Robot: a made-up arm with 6 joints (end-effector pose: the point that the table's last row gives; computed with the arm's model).
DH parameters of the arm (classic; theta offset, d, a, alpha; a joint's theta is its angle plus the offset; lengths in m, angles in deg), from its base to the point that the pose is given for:
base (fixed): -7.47 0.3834 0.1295 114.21
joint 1: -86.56 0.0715 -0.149 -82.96
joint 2: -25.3 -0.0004 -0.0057 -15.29
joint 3: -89.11 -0.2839 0.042 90
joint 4: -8.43 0 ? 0
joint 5: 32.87 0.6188 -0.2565 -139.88
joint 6: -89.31 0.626 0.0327 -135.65
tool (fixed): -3.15 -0.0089 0 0
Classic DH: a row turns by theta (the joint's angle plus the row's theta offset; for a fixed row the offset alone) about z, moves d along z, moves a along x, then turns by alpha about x.
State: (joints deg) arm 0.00 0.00 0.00 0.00 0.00 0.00
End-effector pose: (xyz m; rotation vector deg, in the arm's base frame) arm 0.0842 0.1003 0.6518 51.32 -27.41 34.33
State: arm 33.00 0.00 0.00 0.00 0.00 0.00
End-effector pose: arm -0.0107 0.1393 0.5931 34.36 -57.99 35.84
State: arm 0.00 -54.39 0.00 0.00 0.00 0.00
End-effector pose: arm 0.0949 0.1356 0.3990 5.00 2.72 34.72
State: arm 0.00 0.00 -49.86 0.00 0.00 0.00
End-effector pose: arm 0.0841 0.1342 0.4121 3.83 -10.01 41.19
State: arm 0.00 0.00 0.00 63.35 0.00 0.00
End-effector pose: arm -0.3149 0.1814 0.6518 64.57 4.03 91.45
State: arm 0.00 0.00 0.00 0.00 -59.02 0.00
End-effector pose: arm 0.3038 -0.3471 0.6518 30.81 -48.58 -19.65
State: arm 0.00 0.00 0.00 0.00 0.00 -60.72
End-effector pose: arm 0.0584 0.1167 0.6377 21.31 -7.59 87.82
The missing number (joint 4, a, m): 0.1364
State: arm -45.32 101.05 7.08 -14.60 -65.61 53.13
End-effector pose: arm 0.1173 -0.1717 0.0387 54.27 25.95 -158.42
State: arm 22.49 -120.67 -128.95 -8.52 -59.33 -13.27
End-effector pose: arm 0.2186 -0.2486 0.1822 133.71 -53.92 -65.68
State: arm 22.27 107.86 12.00 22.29 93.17 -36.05
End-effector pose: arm -0.4236 0.1043 -0.1014 41.59 94.36 -103.03
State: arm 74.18 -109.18 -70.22 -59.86 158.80 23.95
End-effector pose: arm -0.2261 0.3804 -0.3423 2.37 63.52 -66.18
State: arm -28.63 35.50 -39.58 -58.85 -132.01 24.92
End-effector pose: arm -0.4330 -0.6951 0.8541 -66.08 -82.47 -125.21
